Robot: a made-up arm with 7 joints. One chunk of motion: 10 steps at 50 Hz.
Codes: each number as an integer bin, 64 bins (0 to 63) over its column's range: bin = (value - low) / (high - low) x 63, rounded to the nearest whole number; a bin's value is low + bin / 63 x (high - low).
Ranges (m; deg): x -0.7..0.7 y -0.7..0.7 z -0.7..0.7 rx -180..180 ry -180..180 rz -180..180
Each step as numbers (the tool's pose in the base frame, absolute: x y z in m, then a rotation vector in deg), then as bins.
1 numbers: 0.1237 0.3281 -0.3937 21.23 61.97 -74.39
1 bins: 37 46 14 35 42 18
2 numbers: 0.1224 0.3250 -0.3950 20.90 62.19 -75.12
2 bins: 37 46 14 35 42 18
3 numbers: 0.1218 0.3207 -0.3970 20.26 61.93 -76.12
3 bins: 37 46 14 35 42 18
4 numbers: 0.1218 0.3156 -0.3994 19.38 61.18 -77.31
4 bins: 37 46 14 35 42 18
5 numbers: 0.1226 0.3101 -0.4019 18.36 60.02 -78.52
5 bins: 37 45 13 35 42 18
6 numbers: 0.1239 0.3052 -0.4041 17.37 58.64 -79.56
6 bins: 37 45 13 35 42 18
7 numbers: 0.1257 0.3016 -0.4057 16.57 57.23 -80.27
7 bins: 37 45 13 34 42 17
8 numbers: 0.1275 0.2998 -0.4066 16.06 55.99 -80.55
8 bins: 37 45 13 34 41 17
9 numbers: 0.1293 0.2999 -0.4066 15.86 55.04 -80.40
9 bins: 37 45 13 34 41 17
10 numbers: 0.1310 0.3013 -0.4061 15.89 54.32 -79.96
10 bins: 37 45 13 34 41 18
